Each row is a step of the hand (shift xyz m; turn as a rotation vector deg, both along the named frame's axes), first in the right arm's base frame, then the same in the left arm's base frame.
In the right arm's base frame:
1: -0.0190 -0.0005 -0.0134 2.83 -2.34 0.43
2: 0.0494 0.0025 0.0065 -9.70 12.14 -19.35
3: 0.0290 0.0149 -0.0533 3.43 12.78 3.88
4: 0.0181 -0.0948 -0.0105 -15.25 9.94 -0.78
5: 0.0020 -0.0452 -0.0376 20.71 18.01 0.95
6: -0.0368 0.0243 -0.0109 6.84 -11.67 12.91
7: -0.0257 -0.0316 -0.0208 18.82 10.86 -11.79
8: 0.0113 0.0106 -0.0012 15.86 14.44 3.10
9: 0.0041 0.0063 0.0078 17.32 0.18 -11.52
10: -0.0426 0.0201 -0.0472 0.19 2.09 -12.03
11: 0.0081 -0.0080 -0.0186 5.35 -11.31 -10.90
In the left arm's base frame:
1: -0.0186 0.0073 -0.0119 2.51 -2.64 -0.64
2: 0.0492 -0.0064 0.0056 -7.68 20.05 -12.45
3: 0.0319 0.0317 -0.0434 4.87 9.57 8.65
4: 0.0066 -0.0837 -0.0487 -13.90 11.17 3.76
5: -0.0026 -0.0258 -0.0528 22.73 13.40 7.61
6: -0.0333 0.0309 0.0010 5.05 -16.65 6.84
7: -0.0289 -0.0170 -0.0311 20.28 12.35 -6.88
8: 0.0125 0.0087 0.0029 17.43 9.88 8.26
9: 0.0047 0.0020 0.0096 17.48 2.75 -10.93
10: -0.0387 0.0426 -0.0337 0.73 6.77 -10.14
11: 0.0075 -0.0007 -0.0205 4.18 -6.45 -14.71

